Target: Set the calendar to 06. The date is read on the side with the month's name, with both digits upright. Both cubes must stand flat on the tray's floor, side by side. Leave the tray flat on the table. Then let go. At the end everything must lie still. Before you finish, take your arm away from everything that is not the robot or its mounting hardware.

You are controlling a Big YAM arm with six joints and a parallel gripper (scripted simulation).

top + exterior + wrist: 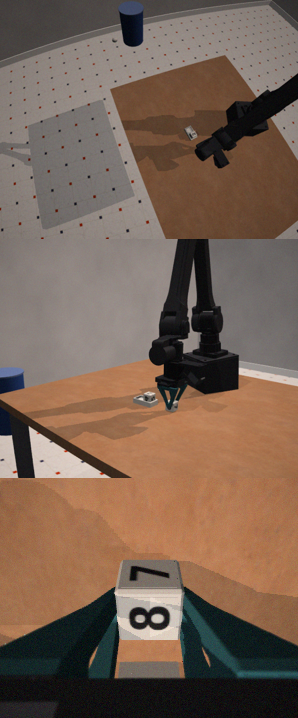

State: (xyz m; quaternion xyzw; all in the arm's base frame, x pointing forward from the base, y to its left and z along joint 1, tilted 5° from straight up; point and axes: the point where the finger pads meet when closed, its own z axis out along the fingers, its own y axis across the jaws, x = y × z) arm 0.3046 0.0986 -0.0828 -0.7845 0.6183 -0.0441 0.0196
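The white digit cube is 1 cm below my hand. The rest, counted from my hand: white tray (10 cm to the right, 2 cm below, 2 cm ahead).
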